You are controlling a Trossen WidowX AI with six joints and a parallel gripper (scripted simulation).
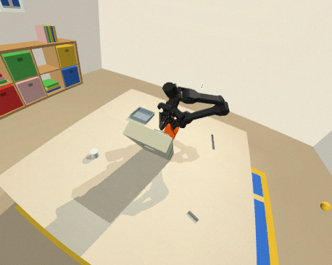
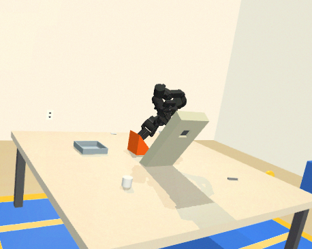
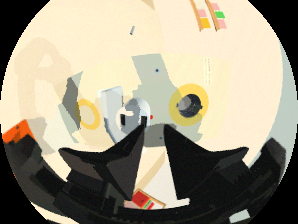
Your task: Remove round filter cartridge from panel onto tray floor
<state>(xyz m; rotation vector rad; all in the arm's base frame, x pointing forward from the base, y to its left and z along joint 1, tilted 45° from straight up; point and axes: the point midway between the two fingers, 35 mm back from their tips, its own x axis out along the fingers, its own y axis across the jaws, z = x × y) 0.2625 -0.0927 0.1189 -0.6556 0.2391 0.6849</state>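
The white round filter cartridge lies 10 mm ahead of my gripper tip and 40 mm below it. Round my gripper tip: shallow grey-blue tray: 310 mm behind, 310 mm to the right, 230 mm below; then grey bar: 200 mm ahead, 330 mm to the left, 230 mm below; then beige service panel: 50 mm ahead, 10 mm to the left, 60 mm below.
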